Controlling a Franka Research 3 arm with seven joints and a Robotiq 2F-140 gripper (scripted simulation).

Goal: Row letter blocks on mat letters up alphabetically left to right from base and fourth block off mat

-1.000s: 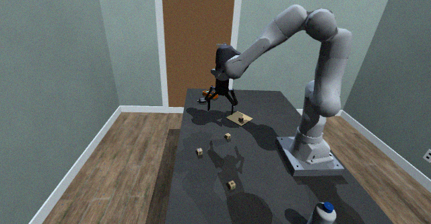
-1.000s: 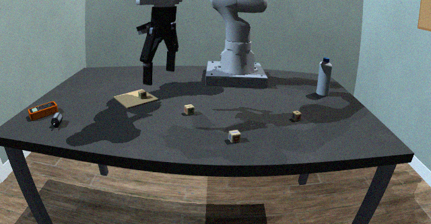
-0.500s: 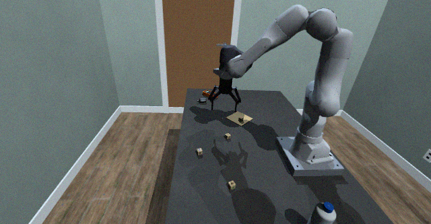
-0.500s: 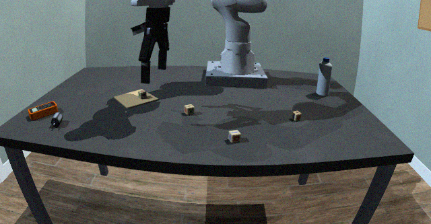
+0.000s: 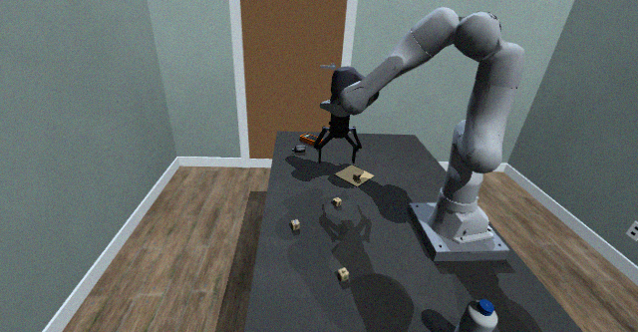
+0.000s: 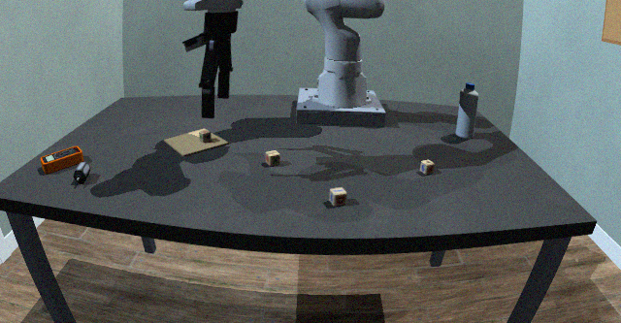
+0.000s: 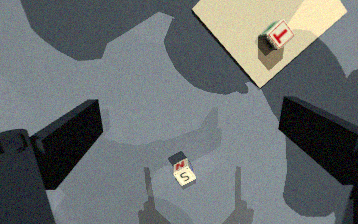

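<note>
My hand is 120 mm past the block, 60 mm to the left of it and 120 mm above it. Also, from my hand: tan mat: 110 mm behind, 90 mm to the right, 140 mm below; then orange device: 80 mm ahead, 460 mm to the right, 120 mm below.
</note>
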